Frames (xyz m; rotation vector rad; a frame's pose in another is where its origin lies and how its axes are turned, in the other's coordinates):
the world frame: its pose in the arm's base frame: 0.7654 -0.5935 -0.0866 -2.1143 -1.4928 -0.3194
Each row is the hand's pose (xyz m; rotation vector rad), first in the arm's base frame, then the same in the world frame.
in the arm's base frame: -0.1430 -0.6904 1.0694 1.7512 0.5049 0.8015
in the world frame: 0.1435 -1.1428 -0.9188 -1.8184 -0.4178 0.2041
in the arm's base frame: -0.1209 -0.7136 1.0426 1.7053 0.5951 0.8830
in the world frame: 0.1202 -1.1090 -0.9115 -1.8152 -0.3626 0.0901
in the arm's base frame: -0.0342 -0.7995 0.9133 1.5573 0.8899 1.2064
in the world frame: 0.0212 -0.9707 -0.8596 -1.7500 -0.1045 -0.2713
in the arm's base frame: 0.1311 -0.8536 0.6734 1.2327 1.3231 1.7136
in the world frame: -0.0765 -0.7364 -0.7068 -1.5388 0.3316 -0.7862
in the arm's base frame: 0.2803 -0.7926 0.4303 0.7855 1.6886 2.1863
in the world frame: -0.0892 -0.5450 -0.4870 -1.2217 0.7691 -1.2137
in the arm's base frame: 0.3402 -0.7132 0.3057 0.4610 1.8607 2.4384
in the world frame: -0.0632 -0.4743 -0.3465 -0.9956 1.0194 -1.4213
